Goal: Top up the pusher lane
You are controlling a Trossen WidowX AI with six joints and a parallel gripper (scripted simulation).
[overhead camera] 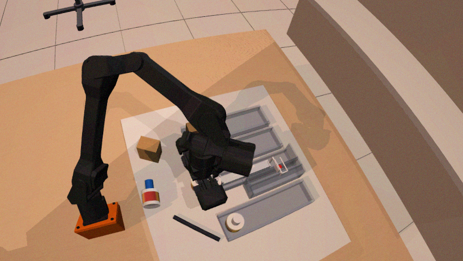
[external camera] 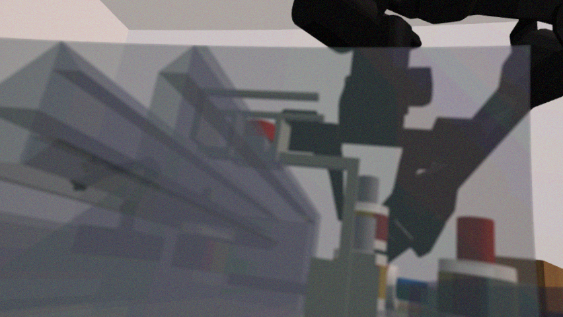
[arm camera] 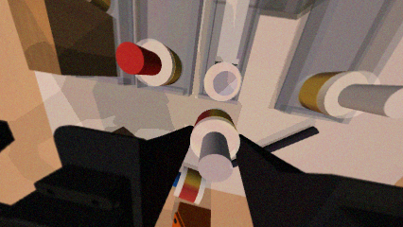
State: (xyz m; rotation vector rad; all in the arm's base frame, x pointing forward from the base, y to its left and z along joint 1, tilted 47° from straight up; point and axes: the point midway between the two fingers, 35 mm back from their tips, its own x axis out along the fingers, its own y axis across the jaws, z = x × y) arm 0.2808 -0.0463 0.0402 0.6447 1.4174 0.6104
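Right now my gripper tip is 4 cm past the black bar, 10 cm to the left of it and 7 cm above it. Round my gripper tip: red mark: 23 cm ahead, 4 cm to the right; then sprung lane: 20 cm ahead, 3 cm to the right, 6 cm below.
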